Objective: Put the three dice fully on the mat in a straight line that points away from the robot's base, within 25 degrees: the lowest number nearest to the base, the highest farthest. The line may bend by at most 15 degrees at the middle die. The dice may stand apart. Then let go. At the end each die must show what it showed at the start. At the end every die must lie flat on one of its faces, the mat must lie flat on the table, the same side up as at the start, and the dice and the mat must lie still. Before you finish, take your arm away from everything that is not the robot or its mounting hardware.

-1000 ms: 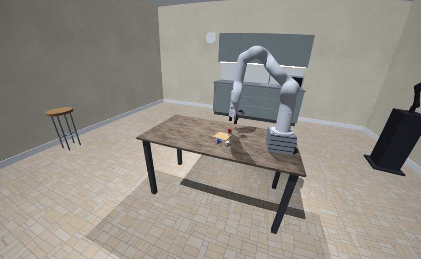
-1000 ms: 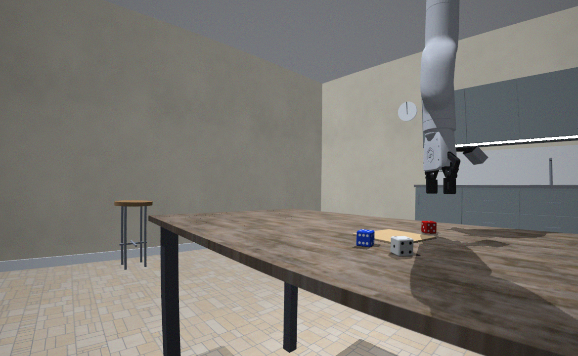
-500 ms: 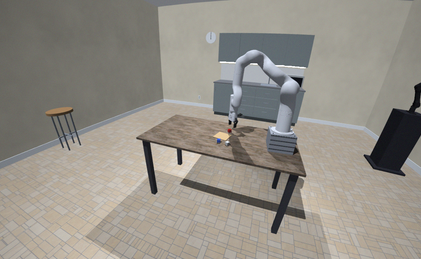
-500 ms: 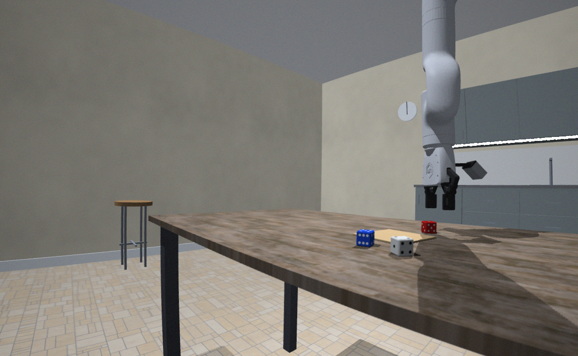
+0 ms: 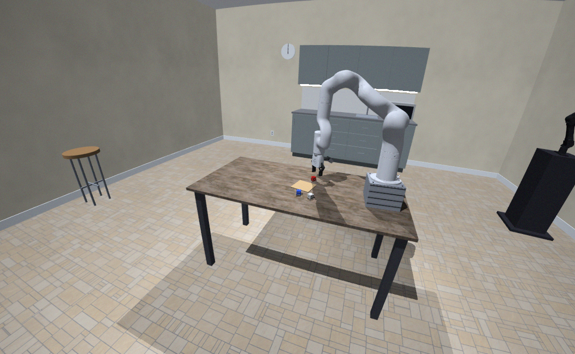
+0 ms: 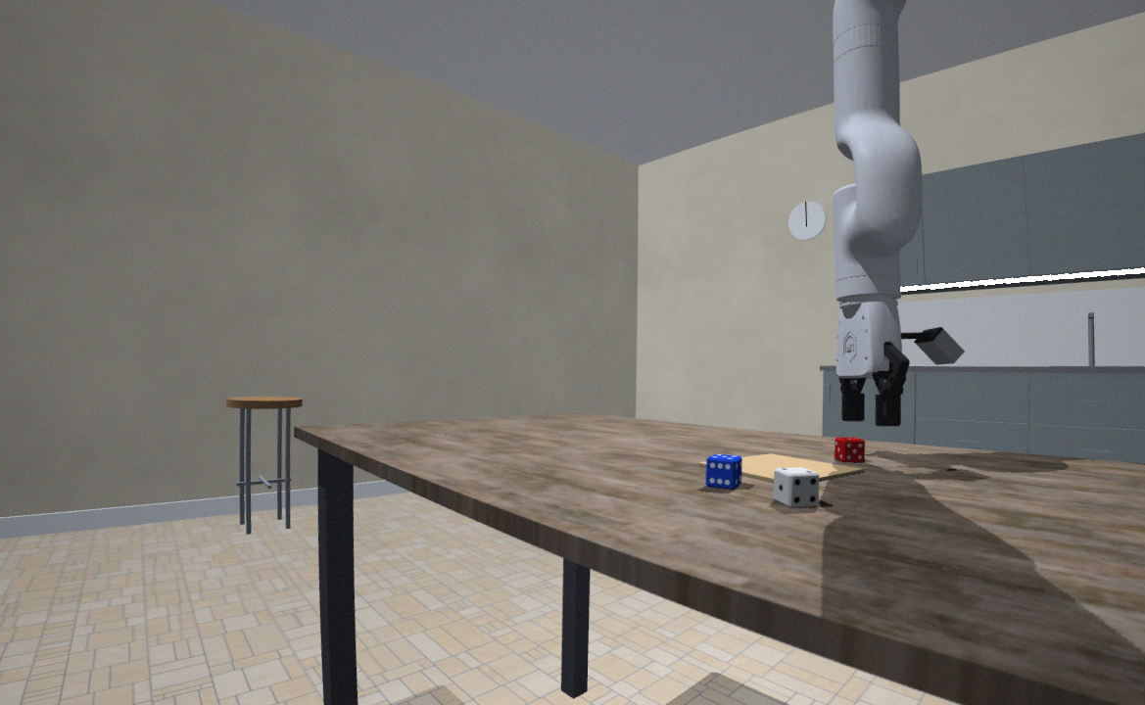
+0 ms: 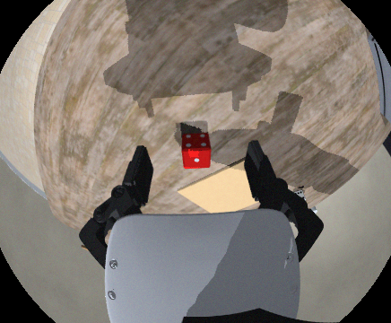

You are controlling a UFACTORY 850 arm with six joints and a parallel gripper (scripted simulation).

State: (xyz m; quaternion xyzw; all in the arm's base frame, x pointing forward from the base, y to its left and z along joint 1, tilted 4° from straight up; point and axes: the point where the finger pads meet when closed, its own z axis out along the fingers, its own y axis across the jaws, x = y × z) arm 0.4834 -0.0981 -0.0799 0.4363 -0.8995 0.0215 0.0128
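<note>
My gripper is now 50 mm above the red die, 20 mm to the right of it and 20 mm short of it. Also, from my hand: tan mat (150 mm to the left, 60 mm below, 40 mm ahead); blue die (280 mm to the left, 50 mm below, 30 mm ahead); white die (290 mm to the left, 60 mm behind, 50 mm below).
</note>
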